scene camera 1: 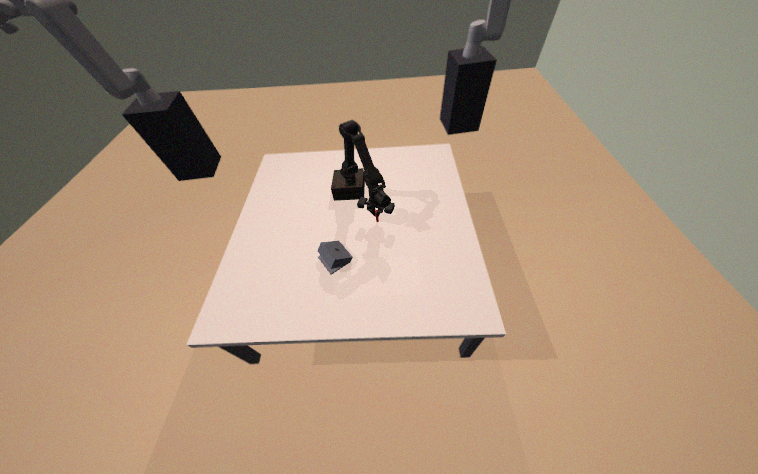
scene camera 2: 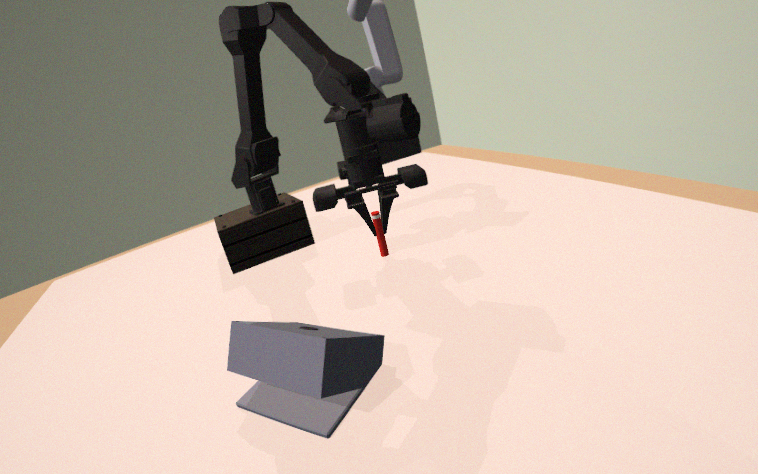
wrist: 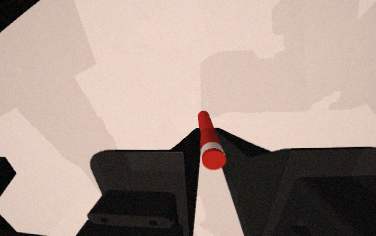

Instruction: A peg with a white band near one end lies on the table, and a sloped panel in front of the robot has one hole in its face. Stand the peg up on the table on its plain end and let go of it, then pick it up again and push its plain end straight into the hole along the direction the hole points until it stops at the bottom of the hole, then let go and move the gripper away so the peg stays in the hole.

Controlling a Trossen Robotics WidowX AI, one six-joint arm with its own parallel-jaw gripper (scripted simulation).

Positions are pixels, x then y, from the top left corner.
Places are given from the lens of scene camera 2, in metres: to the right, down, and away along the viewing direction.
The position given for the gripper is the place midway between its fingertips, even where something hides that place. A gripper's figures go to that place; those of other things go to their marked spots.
gripper (scene camera 2: 380, 234): 0.00, 0.00, 0.70
sloped panel (scene camera 2: 329, 361): -0.04, 0.11, 0.36
